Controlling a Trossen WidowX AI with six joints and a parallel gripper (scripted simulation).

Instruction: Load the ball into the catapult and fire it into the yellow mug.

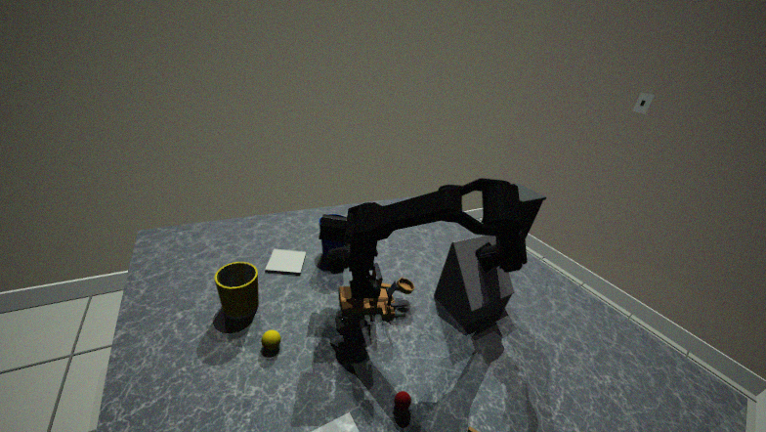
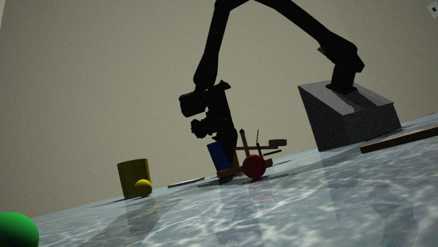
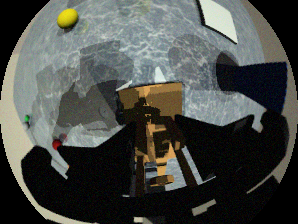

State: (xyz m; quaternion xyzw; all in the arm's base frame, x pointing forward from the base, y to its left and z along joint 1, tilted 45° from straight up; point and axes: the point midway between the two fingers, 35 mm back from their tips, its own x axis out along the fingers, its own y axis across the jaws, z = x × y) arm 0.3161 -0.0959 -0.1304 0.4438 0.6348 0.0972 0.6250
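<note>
Right now my gripper tip is 27 cm to the right of the red ball, 8 cm short of it and 2 cm above it. Round my gripper tip: yellow ball (23 cm ahead, 2 cm to the left, 1 cm below); wooden catapult (6 cm behind, 5 cm to the left, 2 cm above); blue cup (21 cm to the right, 5 cm behind).
</note>
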